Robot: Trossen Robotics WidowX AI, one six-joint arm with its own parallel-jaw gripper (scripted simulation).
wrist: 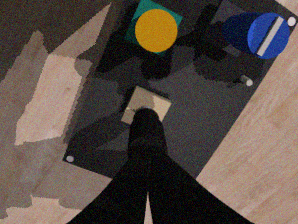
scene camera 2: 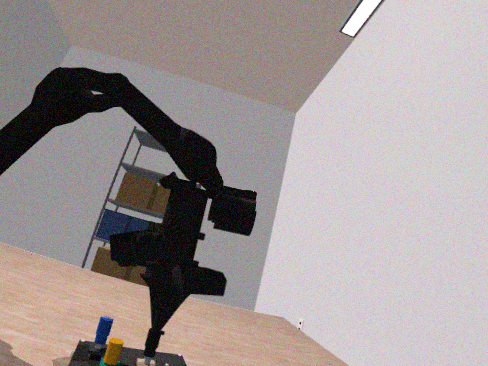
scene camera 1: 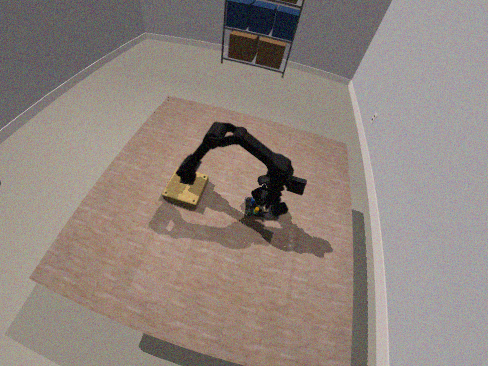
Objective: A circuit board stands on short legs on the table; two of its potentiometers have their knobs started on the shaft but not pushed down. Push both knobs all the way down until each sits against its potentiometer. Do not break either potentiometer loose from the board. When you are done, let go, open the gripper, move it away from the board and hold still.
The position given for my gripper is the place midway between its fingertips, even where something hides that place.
I see my gripper (scene camera 2: 156, 330) and a blue knob (wrist: 260, 35).
My gripper also shows in the wrist view (wrist: 147, 155) and in scene camera 1 (scene camera 1: 268, 204).
